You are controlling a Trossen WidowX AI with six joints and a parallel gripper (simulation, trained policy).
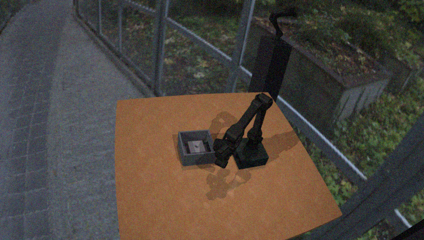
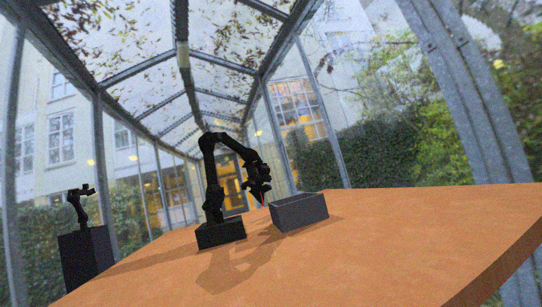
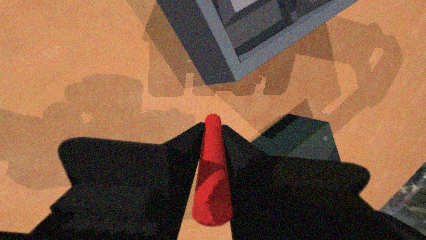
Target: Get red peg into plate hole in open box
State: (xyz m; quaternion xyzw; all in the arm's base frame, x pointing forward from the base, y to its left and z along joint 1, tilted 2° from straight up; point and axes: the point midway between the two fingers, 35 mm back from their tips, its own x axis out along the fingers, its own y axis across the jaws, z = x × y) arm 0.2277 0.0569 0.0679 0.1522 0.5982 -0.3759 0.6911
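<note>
Right now my gripper tip is 15 cm to the left of the pale plate, 10 cm short of it and 5 cm above it. Round my gripper tip: grey box: 15 cm to the right, 10 cm ahead, 7 cm below; then red peg: 3 cm above, 1 cm to the left.
</note>
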